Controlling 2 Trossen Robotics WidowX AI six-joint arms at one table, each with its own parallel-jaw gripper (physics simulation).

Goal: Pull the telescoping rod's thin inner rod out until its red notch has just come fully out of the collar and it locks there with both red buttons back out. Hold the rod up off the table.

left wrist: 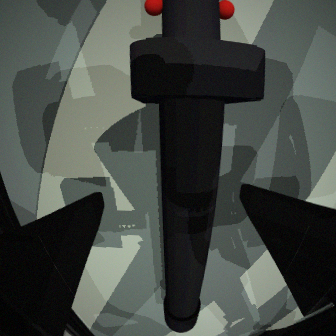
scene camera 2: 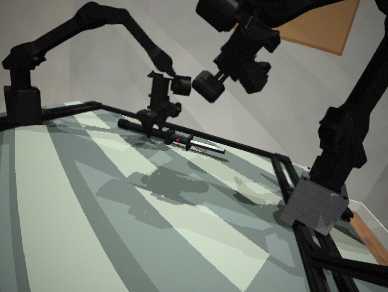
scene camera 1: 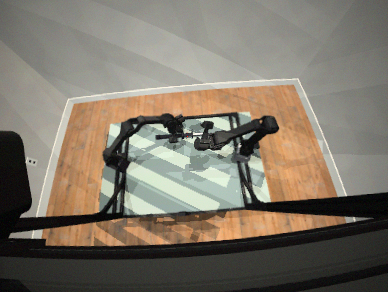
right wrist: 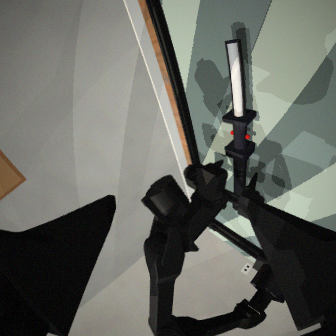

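Observation:
The telescoping rod lies flat along the table's far side. Its black handle (scene camera 1: 163,136) (scene camera 2: 131,125) (left wrist: 192,135) is at the picture's left in the scene views. Its collar (right wrist: 240,134) has flanges at both ends and red buttons (scene camera 2: 178,140) (left wrist: 226,9) (right wrist: 247,136) standing out on both sides. The thin pale inner rod (scene camera 2: 207,146) (right wrist: 236,80) sticks out beyond it; no red notch shows on it. My left gripper (scene camera 2: 151,131) (left wrist: 173,195) is open, low over the handle, one finger on each side. My right gripper (scene camera 1: 204,135) is open and empty, above the inner-rod end.
A black frame rail (scene camera 1: 205,115) (scene camera 2: 250,148) runs along the table's far edge, close behind the rod. The table (scene camera 1: 165,187) (scene camera 2: 165,260) carries broad light and dark stripes and arm shadows. A grey block (scene camera 2: 317,202) sits at the right arm's base.

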